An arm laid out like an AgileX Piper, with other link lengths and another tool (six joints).
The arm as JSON. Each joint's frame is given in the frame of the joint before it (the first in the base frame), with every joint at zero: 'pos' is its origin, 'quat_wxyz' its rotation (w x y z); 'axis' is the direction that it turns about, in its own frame. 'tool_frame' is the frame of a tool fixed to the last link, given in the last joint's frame.
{
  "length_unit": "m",
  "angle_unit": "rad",
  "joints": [
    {
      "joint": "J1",
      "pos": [
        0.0,
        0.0,
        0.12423
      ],
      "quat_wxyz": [
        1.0,
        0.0,
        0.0,
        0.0
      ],
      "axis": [
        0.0,
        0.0,
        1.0
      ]
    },
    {
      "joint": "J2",
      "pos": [
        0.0,
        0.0,
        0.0
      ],
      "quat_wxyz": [
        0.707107,
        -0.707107,
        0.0,
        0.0
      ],
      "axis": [
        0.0,
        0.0,
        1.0
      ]
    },
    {
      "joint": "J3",
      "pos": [
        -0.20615,
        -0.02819,
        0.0
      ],
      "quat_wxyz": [
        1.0,
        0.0,
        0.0,
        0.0
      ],
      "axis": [
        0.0,
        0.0,
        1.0
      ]
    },
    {
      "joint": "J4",
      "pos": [
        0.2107,
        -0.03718,
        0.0
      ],
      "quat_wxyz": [
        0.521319,
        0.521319,
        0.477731,
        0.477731
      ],
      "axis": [
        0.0,
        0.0,
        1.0
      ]
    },
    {
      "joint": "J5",
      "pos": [
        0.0,
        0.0,
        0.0
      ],
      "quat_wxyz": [
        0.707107,
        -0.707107,
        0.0,
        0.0
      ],
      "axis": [
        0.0,
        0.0,
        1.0
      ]
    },
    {
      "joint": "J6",
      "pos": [
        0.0,
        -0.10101,
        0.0
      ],
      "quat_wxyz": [
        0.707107,
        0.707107,
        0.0,
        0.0
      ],
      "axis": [
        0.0,
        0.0,
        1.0
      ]
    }
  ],
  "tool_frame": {
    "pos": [
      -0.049,
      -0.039,
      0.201
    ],
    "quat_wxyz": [
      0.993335,
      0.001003,
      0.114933,
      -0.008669
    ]
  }
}
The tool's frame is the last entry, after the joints.
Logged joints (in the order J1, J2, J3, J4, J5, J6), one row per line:
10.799, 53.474, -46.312, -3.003, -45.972, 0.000
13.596, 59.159, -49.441, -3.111, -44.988, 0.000
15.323, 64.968, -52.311, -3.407, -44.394, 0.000
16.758, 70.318, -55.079, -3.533, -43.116, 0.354
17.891, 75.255, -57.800, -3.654, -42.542, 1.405
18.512, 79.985, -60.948, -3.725, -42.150, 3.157
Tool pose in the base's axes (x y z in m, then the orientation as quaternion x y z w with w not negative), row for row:
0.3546, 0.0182, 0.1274, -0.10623, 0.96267, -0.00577, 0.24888
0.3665, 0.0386, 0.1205, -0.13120, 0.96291, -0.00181, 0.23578
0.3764, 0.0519, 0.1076, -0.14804, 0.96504, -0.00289, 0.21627
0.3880, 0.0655, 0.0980, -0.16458, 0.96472, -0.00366, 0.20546
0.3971, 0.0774, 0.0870, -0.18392, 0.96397, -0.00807, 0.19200
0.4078, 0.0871, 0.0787, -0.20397, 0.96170, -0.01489, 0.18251
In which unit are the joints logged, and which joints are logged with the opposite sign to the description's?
The joints are logged in degrees. Opposite sign: J5, J6.
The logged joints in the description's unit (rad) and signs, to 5 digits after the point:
0.18848, 0.93330, -0.80830, -0.05241, 0.80236, 0.00000
0.23729, 1.03252, -0.86291, -0.05430, 0.78519, 0.00000
0.26744, 1.13391, -0.91300, -0.05946, 0.77482, 0.00000
0.29248, 1.22728, -0.96131, -0.06166, 0.75252, -0.00618
0.31226, 1.31345, -1.00880, -0.06377, 0.74250, -0.02452
0.32310, 1.39600, -1.06374, -0.06501, 0.73566, -0.05510

